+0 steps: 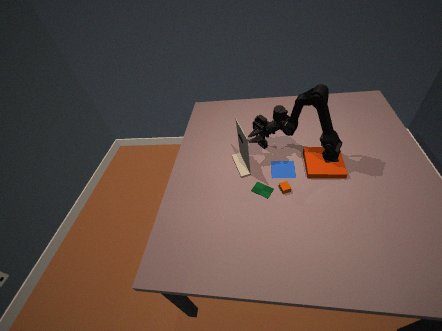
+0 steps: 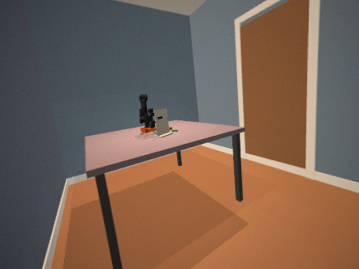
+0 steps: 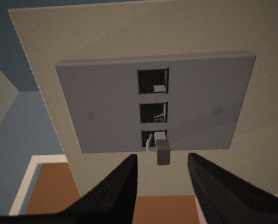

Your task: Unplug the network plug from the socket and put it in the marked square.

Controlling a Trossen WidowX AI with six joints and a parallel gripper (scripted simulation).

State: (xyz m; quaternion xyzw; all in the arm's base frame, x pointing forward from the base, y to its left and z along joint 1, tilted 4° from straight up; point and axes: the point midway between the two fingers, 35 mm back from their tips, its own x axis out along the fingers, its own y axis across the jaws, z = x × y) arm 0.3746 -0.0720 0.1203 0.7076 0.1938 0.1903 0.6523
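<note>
The grey network plug is 20 mm ahead of my gripper tip. Round my gripper tip: blue marked square 170 mm below, 160 mm behind, 70 mm to the left; upright panel 60 mm below, 40 mm ahead; flat green patch 190 mm to the left, 170 mm below, 40 mm behind.
</note>
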